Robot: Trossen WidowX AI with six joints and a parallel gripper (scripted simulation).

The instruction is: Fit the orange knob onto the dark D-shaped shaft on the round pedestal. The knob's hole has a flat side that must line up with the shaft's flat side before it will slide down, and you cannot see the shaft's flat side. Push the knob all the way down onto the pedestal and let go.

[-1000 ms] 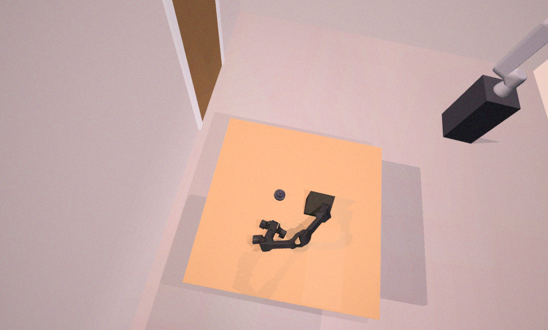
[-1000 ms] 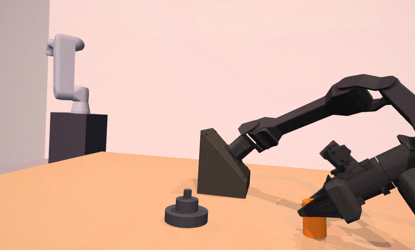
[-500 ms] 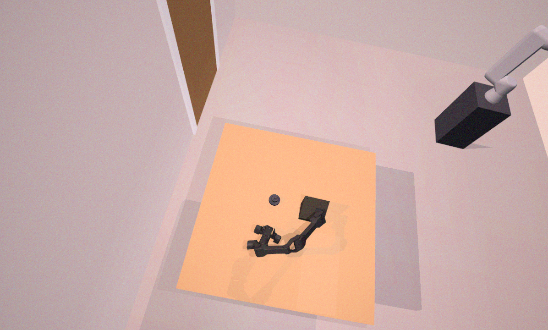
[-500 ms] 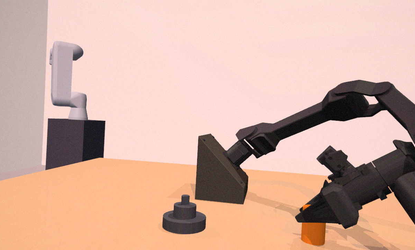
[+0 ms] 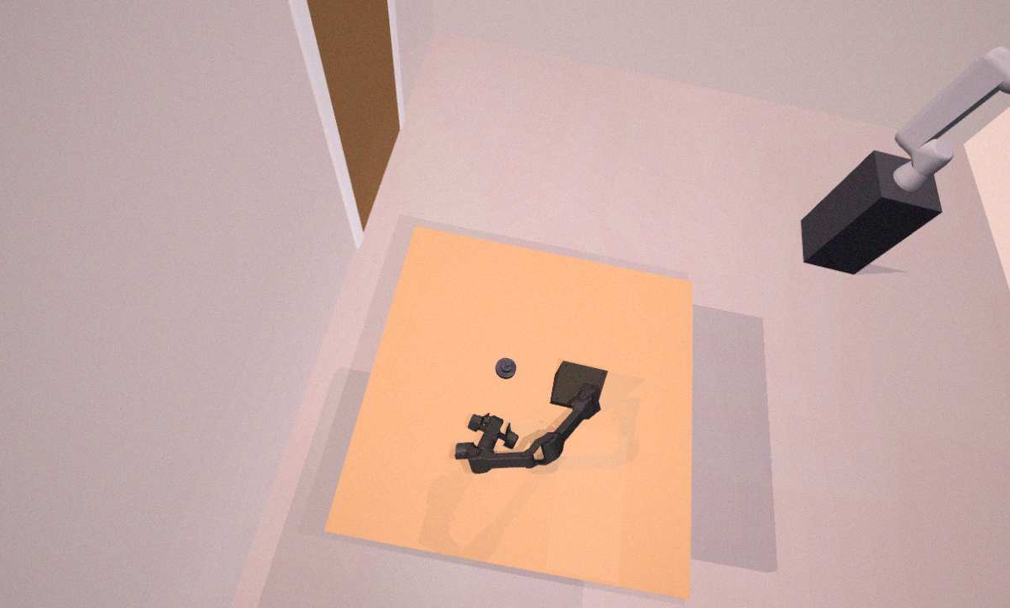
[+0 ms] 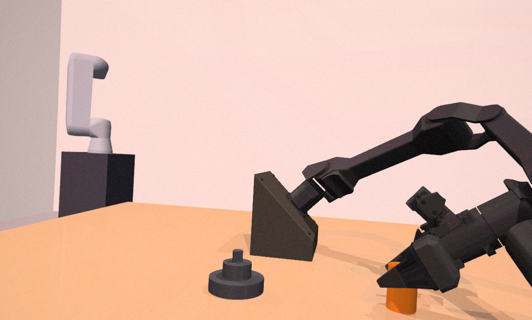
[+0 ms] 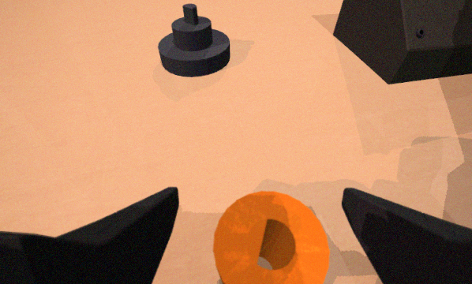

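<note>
My gripper tip is 10 mm short of the orange knob, 30 mm to the right of it and 10 mm above it. The rest, counted from my gripper tip: round dark pedestal: 20 mm ahead, 210 mm to the right, 10 mm below.
</note>
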